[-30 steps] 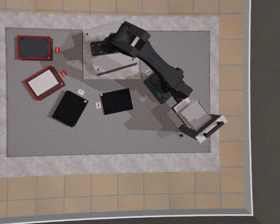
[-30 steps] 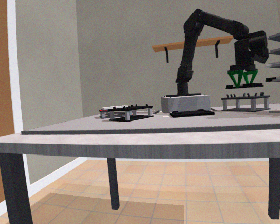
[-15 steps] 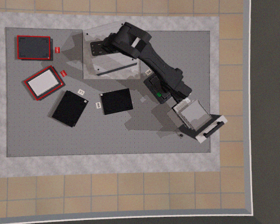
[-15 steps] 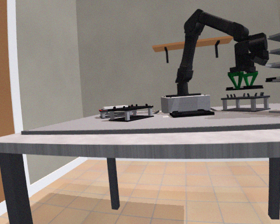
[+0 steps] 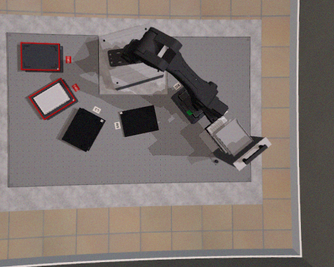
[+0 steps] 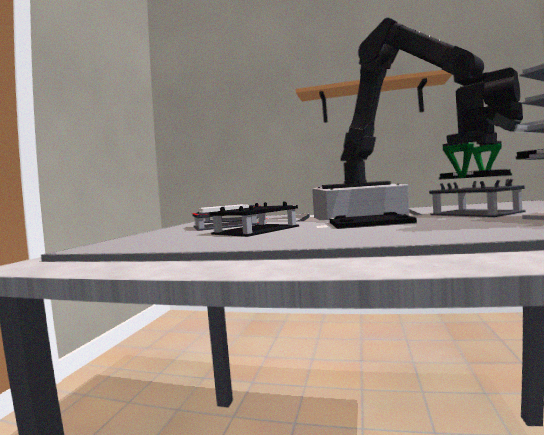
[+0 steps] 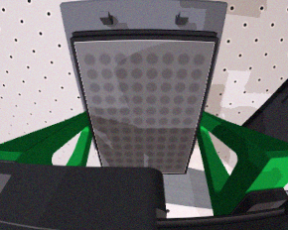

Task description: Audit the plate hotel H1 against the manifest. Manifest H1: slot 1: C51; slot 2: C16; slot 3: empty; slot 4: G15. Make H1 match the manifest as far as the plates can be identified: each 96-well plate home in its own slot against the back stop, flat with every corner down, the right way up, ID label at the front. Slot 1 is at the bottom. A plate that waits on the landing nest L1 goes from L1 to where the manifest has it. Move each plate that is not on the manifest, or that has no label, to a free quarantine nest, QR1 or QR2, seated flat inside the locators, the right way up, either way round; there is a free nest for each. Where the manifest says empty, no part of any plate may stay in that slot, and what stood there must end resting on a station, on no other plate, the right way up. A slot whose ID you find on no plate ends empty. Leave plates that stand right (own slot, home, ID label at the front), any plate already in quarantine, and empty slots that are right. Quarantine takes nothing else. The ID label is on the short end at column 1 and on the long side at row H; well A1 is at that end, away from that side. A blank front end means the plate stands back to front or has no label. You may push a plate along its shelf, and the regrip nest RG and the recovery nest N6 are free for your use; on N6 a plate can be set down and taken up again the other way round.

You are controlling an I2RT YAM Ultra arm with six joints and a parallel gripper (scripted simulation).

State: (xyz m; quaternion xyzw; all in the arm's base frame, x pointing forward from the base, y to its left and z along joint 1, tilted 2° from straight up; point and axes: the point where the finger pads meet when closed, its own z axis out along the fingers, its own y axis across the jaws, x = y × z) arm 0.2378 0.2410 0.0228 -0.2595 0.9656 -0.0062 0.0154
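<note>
My hand is 4 cm above the regrip nest RG. The rest, counted from my hand: recovery nest N6 (5 cm ahead, 26 cm to the right, 9 cm below); H1 tag (7 cm ahead, 15 cm to the left, 9 cm below); landing nest L1 (5 cm ahead, 51 cm to the right, 5 cm below).
</note>
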